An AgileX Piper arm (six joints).
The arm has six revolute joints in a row. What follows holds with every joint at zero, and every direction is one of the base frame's. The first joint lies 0.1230 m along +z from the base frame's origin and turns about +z. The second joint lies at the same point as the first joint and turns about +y. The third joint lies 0.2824 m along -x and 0.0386 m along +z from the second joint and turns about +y. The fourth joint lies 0.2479 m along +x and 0.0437 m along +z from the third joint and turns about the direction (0.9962, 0, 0.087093). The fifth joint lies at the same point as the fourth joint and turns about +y. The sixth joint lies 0.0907 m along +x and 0.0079 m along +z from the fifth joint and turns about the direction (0.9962, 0, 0.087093). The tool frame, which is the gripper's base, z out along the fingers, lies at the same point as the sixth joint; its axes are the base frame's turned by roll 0.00, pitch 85.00 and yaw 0.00 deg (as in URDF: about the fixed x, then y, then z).
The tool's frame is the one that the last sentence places.
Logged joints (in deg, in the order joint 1, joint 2, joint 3, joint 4, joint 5, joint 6), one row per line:
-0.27, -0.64, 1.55, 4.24, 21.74, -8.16
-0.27, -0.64, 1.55, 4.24, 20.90, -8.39
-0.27, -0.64, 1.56, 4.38, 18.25, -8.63
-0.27, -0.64, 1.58, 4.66, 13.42, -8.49
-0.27, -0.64, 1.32, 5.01, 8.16, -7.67
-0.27, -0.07, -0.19, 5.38, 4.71, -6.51
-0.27, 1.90, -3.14, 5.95, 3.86, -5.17
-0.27, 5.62, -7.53, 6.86, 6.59, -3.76
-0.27, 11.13, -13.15, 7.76, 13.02, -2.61
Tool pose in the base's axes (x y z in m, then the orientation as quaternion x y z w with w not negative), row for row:
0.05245, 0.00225, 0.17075, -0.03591, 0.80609, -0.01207, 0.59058
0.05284, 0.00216, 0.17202, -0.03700, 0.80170, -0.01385, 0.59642
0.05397, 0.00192, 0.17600, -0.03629, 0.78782, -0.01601, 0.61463
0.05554, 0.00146, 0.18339, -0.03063, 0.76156, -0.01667, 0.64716
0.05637, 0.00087, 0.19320, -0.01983, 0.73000, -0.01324, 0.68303
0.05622, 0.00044, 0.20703, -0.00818, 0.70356, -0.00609, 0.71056
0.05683, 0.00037, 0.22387, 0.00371, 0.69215, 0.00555, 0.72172
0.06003, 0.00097, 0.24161, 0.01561, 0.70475, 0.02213, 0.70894
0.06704, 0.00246, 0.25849, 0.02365, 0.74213, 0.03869, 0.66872
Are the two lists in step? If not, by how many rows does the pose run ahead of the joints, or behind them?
They are in step.
